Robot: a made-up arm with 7 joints. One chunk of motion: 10 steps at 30 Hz.
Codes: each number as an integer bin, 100 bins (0 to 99) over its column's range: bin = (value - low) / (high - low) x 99, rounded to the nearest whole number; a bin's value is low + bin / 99 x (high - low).
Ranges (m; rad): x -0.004..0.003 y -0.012..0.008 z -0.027..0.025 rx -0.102..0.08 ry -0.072..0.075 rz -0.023..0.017
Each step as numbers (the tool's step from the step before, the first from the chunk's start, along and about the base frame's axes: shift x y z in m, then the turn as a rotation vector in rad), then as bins.
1 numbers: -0.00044 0.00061 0.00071 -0.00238 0.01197 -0.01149
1 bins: 50 62 53 54 57 28
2 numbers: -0.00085 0.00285 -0.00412 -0.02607 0.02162 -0.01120
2 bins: 45 74 44 41 63 29
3 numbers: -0.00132 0.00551 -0.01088 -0.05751 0.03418 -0.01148
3 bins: 38 87 31 24 72 29
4 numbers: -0.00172 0.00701 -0.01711 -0.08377 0.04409 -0.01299
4 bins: 32 94 19 10 78 25
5 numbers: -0.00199 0.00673 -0.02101 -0.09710 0.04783 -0.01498
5 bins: 28 93 11 3 81 20
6 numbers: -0.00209 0.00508 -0.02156 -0.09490 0.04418 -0.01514
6 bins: 27 85 10 4 78 19
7 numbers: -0.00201 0.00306 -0.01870 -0.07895 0.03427 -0.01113
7 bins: 28 75 16 13 72 29
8 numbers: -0.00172 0.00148 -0.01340 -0.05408 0.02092 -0.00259
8 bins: 32 67 26 26 63 51
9 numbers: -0.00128 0.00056 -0.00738 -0.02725 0.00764 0.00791
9 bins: 38 62 37 41 54 77
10 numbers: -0.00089 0.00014 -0.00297 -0.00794 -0.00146 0.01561
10 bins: 44 60 46 51 48 96
